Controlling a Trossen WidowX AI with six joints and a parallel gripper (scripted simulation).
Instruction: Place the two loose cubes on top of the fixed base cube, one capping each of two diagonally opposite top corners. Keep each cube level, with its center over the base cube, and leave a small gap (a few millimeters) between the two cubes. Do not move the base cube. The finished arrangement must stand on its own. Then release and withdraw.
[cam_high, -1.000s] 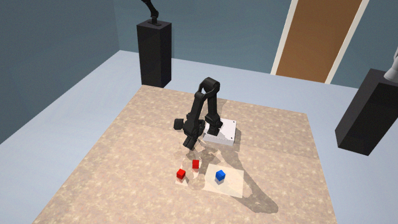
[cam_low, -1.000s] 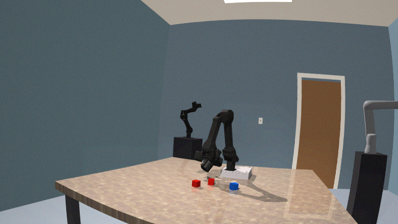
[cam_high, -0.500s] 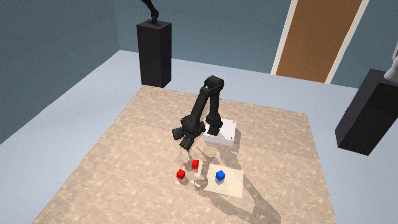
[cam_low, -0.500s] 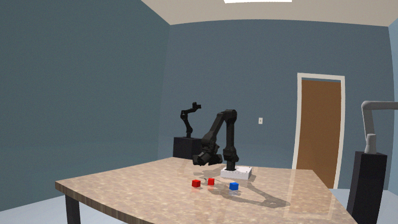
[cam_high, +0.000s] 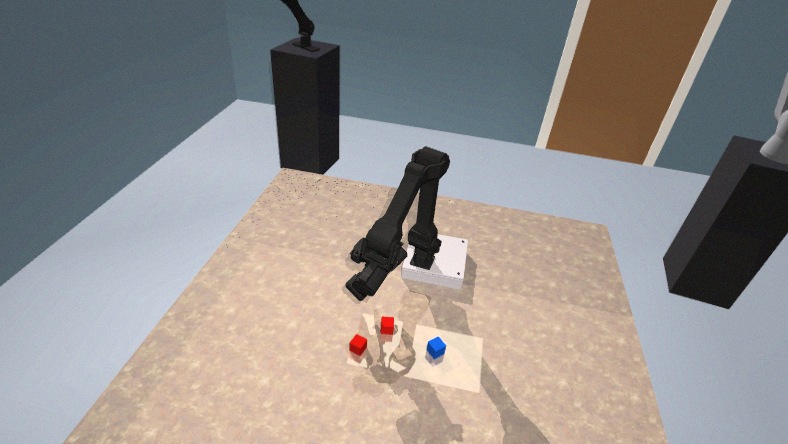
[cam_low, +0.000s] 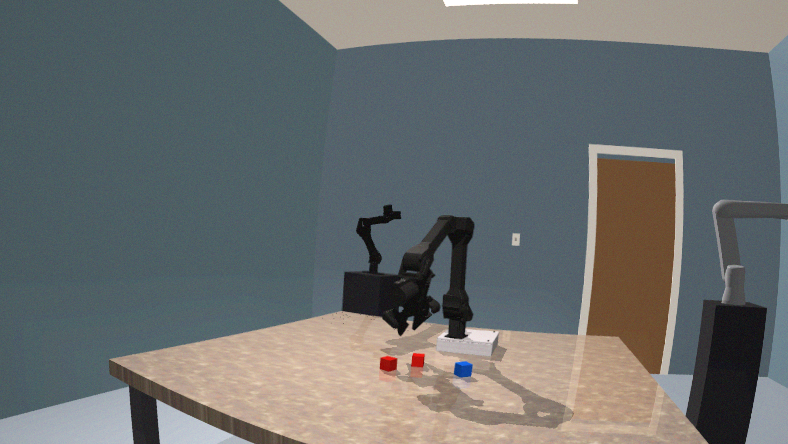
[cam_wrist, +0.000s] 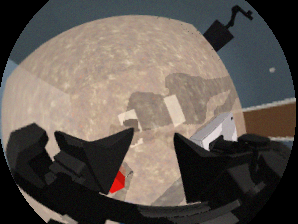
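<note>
My gripper tip is now 110 mm short of the blue cube, 230 mm to the right of it and 60 mm above it.
</note>
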